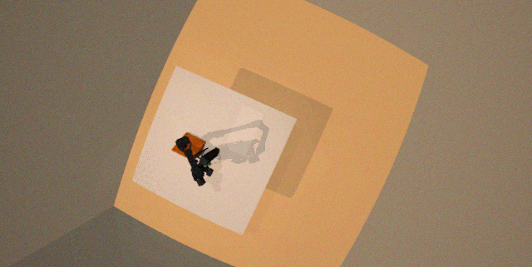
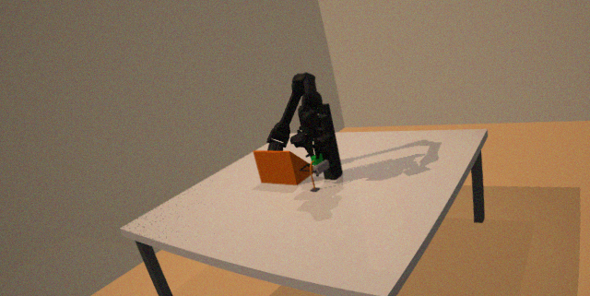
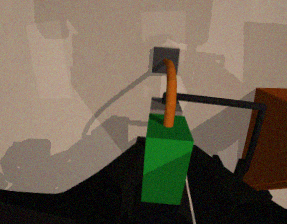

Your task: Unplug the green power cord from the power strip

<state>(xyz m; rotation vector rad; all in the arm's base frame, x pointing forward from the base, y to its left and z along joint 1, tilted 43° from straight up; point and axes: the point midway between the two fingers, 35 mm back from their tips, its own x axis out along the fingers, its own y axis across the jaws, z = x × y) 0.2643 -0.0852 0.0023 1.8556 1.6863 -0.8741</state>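
The green plug is 30 mm to the left of my gripper tip.
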